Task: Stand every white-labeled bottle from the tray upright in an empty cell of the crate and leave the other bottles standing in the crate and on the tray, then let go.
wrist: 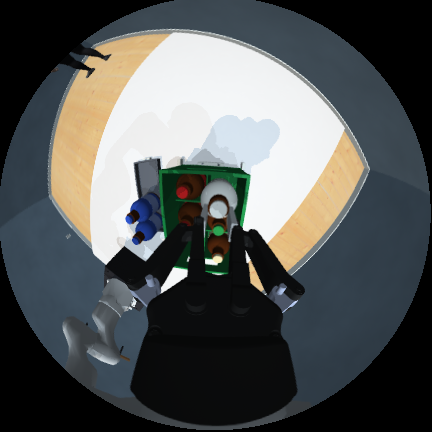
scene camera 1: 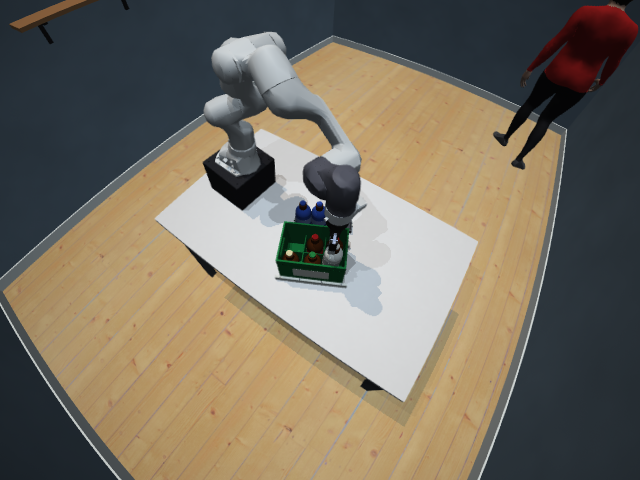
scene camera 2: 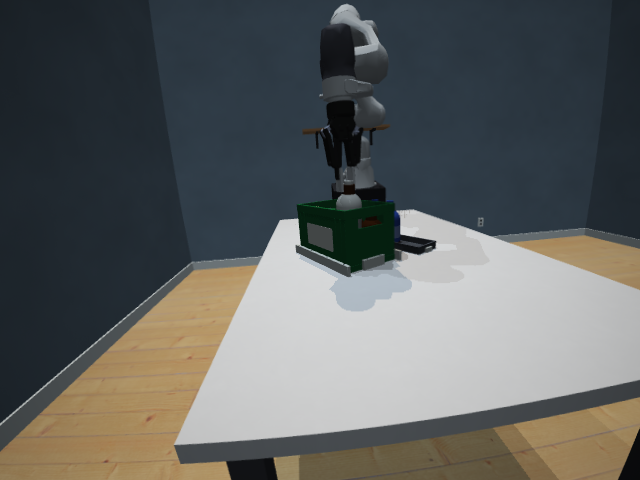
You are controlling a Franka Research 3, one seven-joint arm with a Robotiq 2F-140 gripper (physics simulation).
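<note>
A white-labeled bottle (scene camera 1: 332, 255) (scene camera 2: 348, 202) (wrist: 220, 190) is upright in a corner cell of the green crate (scene camera 1: 284, 268) (scene camera 2: 369, 245) (wrist: 164, 200). Its shoulder shows above the rim in scene camera 2; its base is hidden. My gripper (scene camera 1: 334, 241) (scene camera 2: 344, 178) (wrist: 217, 212) is shut on its brown neck, just under the white cap. Brown bottles stand in other cells: two with red caps (wrist: 183, 191) (wrist: 189, 211), one with a green cap (scene camera 1: 311, 258) (wrist: 218, 230), one with a cream cap (scene camera 1: 289, 255) (wrist: 217, 252). One back cell shows empty in scene camera 1.
Two blue bottles (scene camera 1: 302, 212) (scene camera 1: 318, 212) (wrist: 141, 209) (wrist: 146, 230) stand on the dark tray (scene camera 2: 413, 249) (wrist: 148, 175) beside the crate. Low grey strips (scene camera 1: 310, 281) (scene camera 2: 323, 260) lie along the crate's foot. A person (scene camera 1: 589, 46) stands beyond the table.
</note>
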